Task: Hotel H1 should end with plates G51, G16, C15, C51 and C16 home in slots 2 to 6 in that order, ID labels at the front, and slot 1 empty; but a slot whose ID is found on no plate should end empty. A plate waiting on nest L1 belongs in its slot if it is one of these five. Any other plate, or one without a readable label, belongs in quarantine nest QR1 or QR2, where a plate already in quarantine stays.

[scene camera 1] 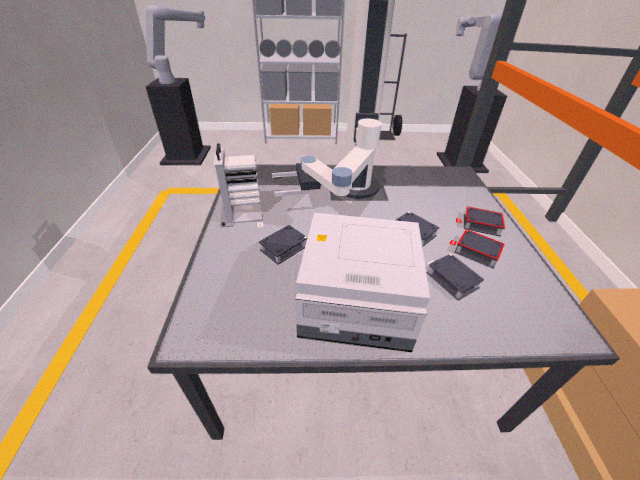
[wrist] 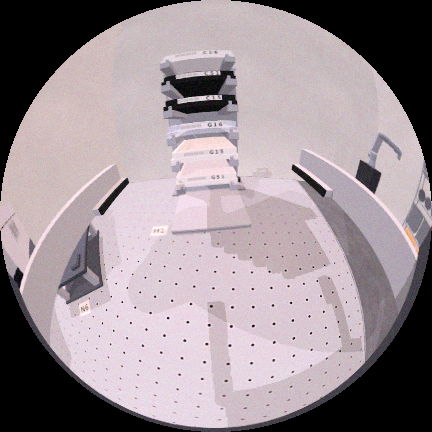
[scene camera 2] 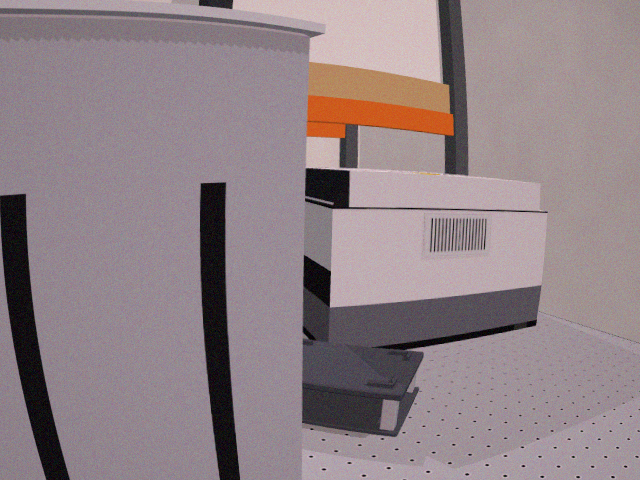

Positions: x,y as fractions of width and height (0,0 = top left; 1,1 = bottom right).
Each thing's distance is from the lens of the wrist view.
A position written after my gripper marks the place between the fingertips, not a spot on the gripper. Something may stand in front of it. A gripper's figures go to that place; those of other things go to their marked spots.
my gripper (wrist: 0.48,0.36): 11 cm
plate G51 (wrist: 0.50,0.40): 20 cm
plate G16 (wrist: 0.50,0.29): 18 cm
